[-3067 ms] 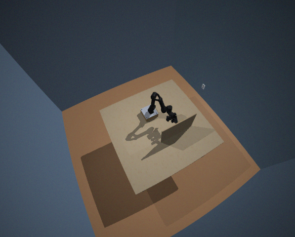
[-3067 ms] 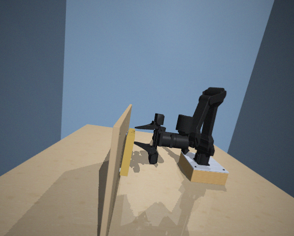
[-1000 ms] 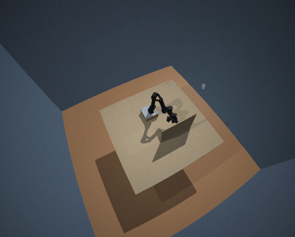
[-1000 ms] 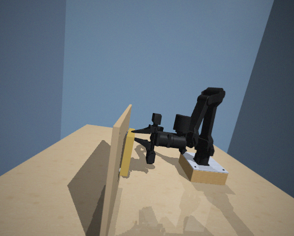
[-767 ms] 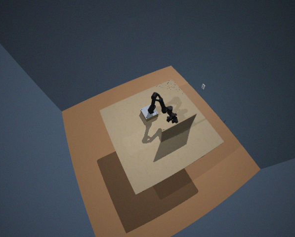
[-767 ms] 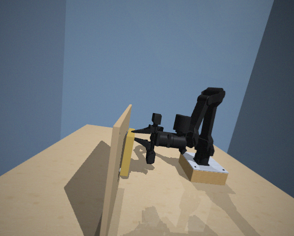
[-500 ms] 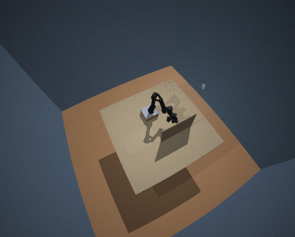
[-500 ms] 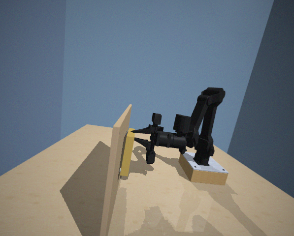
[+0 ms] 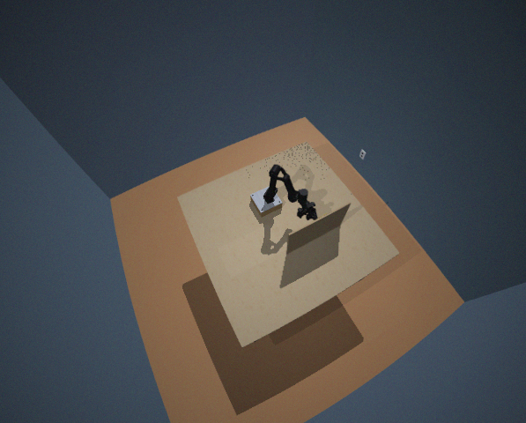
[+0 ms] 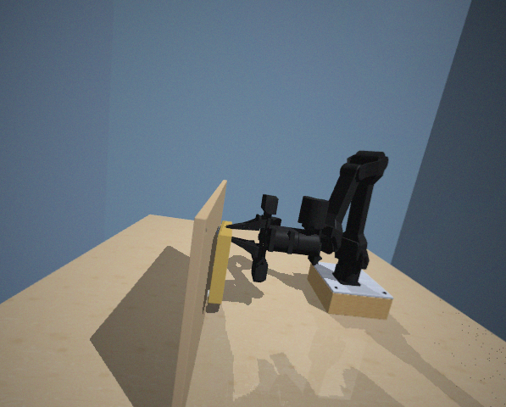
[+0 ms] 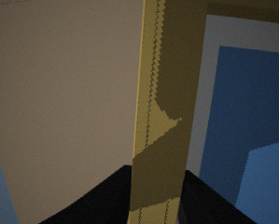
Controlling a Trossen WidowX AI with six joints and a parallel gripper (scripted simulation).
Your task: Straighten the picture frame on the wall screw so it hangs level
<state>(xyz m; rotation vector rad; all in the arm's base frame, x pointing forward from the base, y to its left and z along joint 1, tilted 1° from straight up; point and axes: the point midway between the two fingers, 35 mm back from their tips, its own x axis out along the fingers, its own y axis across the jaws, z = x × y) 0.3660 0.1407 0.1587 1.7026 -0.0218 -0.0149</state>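
Now: gripper tip 1 cm short of the picture frame and 5 cm above it. The rest, counted from my gripper tip: wooden wall panel (2 cm ahead, 7 cm below).
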